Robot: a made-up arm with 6 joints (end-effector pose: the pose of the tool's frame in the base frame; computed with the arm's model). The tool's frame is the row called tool. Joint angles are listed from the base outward.
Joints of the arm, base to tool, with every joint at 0 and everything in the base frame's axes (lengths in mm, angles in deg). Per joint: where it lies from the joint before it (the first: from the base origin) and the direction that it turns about. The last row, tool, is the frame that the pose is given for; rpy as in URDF.
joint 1: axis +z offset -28 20 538
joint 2: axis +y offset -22 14 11
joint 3: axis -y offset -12 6 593
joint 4: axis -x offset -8 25 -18
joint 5: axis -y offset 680 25 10
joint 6: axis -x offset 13 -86 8
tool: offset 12 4 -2 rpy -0.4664 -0.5 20.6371
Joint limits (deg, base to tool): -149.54..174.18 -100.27..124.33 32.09..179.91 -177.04..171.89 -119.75..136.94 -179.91..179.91
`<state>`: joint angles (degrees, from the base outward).
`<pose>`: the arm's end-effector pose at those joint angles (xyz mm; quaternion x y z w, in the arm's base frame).
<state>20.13 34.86 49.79 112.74 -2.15 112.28</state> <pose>855.6 432.2 1256.8 0.9153 -0.0747 0.2396 0.3151</pose>
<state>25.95 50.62 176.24 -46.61 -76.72 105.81</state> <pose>49.4 69.5 1532.0 -0.6886 -0.5737 0.1124 0.4290</pose>
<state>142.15 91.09 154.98 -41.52 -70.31 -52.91</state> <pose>-769.2 584.5 1141.2 -0.0998 -0.5620 -0.8078 0.1472</pose>
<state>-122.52 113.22 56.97 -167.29 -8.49 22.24</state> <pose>-417.8 -776.0 -276.6 -0.4035 0.7836 0.4538 0.1312</pose>
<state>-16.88 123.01 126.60 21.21 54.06 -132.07</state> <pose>1077.1 -314.7 317.7 0.6423 -0.3497 0.4769 0.4875</pose>
